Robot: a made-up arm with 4 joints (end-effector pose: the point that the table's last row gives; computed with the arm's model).
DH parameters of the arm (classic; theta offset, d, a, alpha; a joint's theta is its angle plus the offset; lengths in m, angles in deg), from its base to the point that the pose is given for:
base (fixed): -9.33 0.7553 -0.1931 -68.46
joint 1: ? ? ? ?
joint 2: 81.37 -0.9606 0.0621 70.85
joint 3: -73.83 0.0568 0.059 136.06
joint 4: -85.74 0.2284 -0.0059 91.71
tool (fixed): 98.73 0.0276 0 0
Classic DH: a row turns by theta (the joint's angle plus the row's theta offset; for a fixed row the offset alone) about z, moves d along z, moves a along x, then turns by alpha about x.
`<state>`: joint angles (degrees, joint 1 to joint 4).
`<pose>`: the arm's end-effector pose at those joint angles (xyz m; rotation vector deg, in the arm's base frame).
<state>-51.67 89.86 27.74 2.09</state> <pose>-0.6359 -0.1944 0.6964 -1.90 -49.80 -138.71</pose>
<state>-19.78 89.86 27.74 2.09</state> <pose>-0.5602 -0.2831 0.8869 -27.76 -29.11 -120.85</pose>
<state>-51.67 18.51 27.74 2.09</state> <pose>-0.6038 -0.1796 0.6307 -45.27 102.88 119.90</pose>
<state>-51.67 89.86 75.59 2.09</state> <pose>-0.5946 -0.1855 0.5712 32.32 2.46 -136.78</pose>
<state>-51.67 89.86 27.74 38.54</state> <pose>-0.6422 -0.1832 0.6843 5.49 -93.84 -118.73</pose>
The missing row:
joint 1: -47.35 0.7568 0.0932 -17.25
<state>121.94 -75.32 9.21 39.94</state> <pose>0.0092 -0.3032 0.6796 22.56 -107.46 -75.08</pose>
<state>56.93 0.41 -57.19 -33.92</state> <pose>-0.2029 -0.1812 1.0403 -56.33 -114.92 -95.86</pose>
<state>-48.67 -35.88 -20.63 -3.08</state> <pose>-0.5151 -0.0828 0.6091 -21.26 77.61 48.18</pose>
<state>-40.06 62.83 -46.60 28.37</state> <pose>-0.6285 -0.0393 0.8165 -61.18 -154.66 -64.10</pose>
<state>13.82 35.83 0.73 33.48</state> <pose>-0.4324 -0.2891 1.0162 -20.02 -111.63 -79.99</pose>
